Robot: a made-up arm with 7 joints. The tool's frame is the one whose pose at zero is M.
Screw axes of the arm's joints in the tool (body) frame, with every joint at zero. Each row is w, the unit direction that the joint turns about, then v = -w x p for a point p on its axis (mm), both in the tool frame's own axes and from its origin. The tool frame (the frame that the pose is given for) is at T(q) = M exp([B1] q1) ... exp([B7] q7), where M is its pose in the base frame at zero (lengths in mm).
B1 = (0, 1, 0, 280, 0, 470)
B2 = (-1, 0, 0, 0, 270, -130)
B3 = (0, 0, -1, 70, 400, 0)
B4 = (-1, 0, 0, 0, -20, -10)
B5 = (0, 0, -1, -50, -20, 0)
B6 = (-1, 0, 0, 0, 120, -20)
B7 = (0, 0, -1, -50, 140, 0)
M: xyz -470 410 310 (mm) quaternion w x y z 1 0 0 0
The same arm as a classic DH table. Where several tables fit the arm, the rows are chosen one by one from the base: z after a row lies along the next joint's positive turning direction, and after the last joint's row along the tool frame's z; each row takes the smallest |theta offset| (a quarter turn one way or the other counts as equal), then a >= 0, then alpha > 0; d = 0 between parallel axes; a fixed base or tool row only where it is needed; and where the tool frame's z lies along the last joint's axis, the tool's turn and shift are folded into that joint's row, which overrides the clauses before.
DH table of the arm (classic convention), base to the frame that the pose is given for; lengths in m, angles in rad. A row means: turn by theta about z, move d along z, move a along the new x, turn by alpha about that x. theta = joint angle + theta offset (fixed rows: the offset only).
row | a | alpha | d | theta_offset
base (fixed) | 0.0000 | -1.5708 | 0.0300 | 0.0000
joint 1 | 0.0100 | 1.5708 | 0.2800 | -1.5708
joint 2 | 0.0600 | -1.5708 | 0.0700 | 1.5708
joint 3 | 0.0600 | 1.5708 | -0.2900 | 0.0000
joint 4 | 0.0600 | -1.5708 | 0.4200 | 0.0000
joint 5 | -0.0700 | 1.5708 | 0.1400 | 0.0000
joint 6 | 0.0700 | -1.5708 | -0.1600 | 0.0000
joint 7 | -0.1487 | 3.1416 | 0.0000 | 1.2278
tool (fixed) | 0.0000 | 0.0000 | 0.1200 | -0.3430

